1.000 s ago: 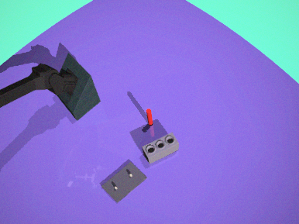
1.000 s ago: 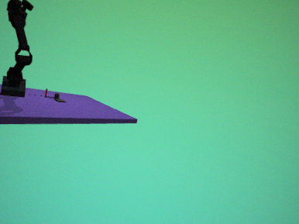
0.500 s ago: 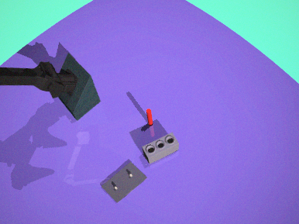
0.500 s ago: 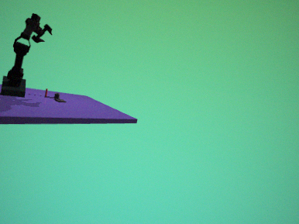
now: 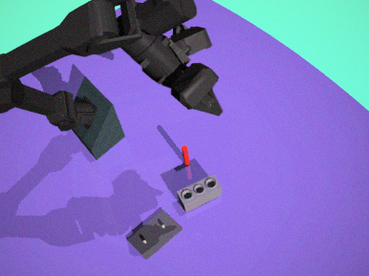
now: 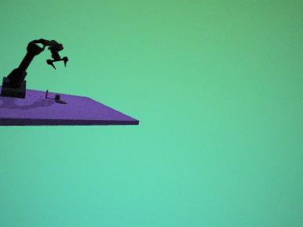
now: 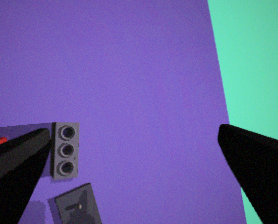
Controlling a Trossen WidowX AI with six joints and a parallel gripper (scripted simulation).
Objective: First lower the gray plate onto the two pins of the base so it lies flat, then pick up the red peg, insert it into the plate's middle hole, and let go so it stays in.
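Right now my gripper tip is 280 mm above the gray plate, 40 mm to the left of it and 10 mm short of it. Round my gripper tip: base: 310 mm below, 190 mm to the right; red peg: 280 mm below, 80 mm behind.
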